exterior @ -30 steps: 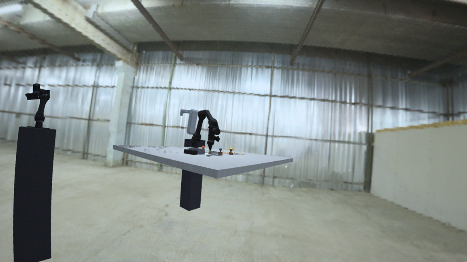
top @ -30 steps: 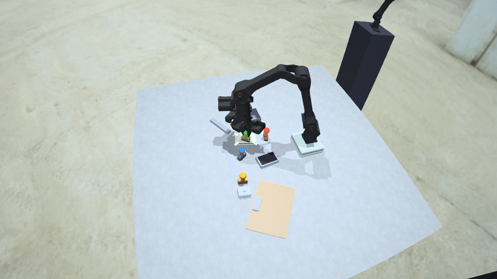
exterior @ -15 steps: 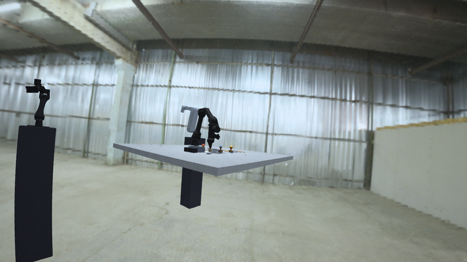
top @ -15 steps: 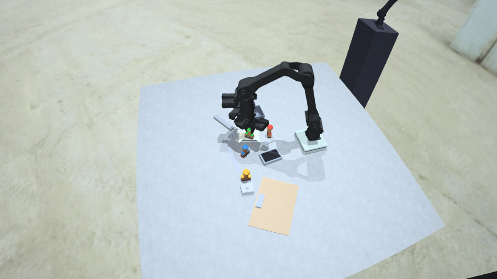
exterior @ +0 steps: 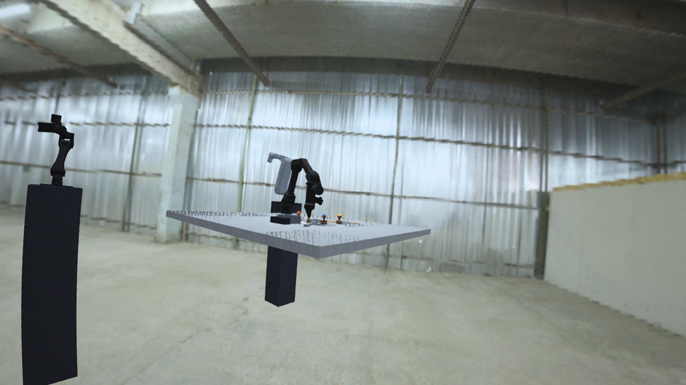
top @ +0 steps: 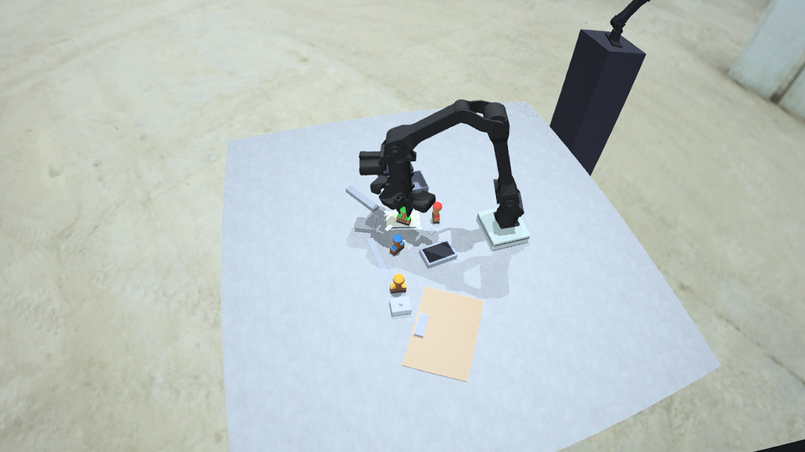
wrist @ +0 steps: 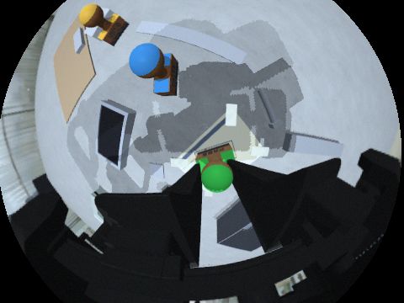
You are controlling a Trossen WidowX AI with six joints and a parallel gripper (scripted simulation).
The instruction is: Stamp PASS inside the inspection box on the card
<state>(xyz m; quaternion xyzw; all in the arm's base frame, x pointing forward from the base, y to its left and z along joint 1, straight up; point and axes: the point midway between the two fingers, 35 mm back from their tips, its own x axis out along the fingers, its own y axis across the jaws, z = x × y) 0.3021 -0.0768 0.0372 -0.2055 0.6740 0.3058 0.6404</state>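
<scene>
The green-knobbed stamp is 1 cm below my gripper tip. Also, from my gripper tip: blue-knobbed stamp: 9 cm to the left, 4 cm ahead, 2 cm below; then red-knobbed stamp: 10 cm behind, 1 cm below; then paper card: 4 cm below, 1 cm to the right.
</scene>
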